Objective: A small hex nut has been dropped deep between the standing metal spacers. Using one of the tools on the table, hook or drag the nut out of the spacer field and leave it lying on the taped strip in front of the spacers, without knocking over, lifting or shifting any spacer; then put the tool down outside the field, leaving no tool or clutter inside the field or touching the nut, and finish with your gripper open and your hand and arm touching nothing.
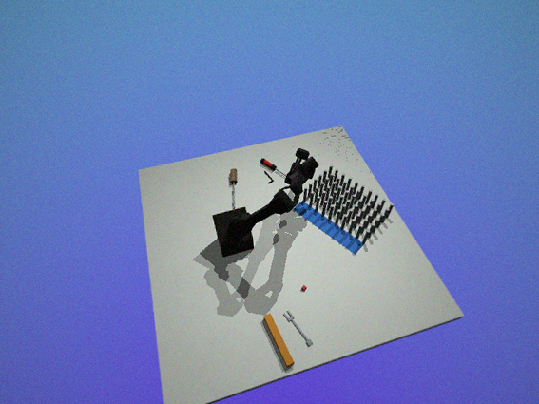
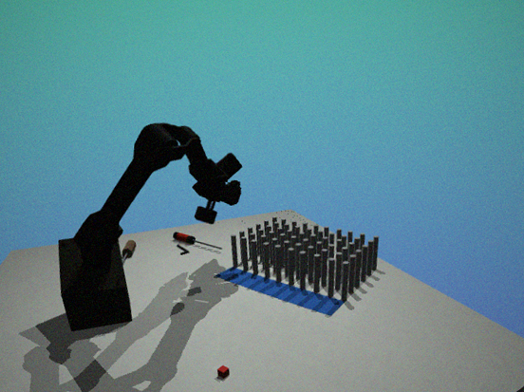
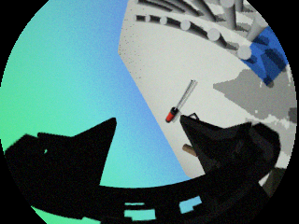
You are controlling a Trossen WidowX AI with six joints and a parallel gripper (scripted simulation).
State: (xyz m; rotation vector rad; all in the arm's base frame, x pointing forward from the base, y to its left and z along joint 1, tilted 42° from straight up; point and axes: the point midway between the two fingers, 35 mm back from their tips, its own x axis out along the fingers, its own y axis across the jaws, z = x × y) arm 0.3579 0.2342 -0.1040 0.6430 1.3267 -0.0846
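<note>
Right now my gripper tip is 340 mm past the grey rod tool, 190 mm above it and 40 mm to the right of it. Round my gripper tip: grey wrench 760 mm to the right, 210 mm behind, 200 mm below; then blue taped strip 290 mm to the right, 200 mm below, 90 mm ahead; then small red cube 590 mm to the right, 190 mm below, 130 mm behind.
</note>
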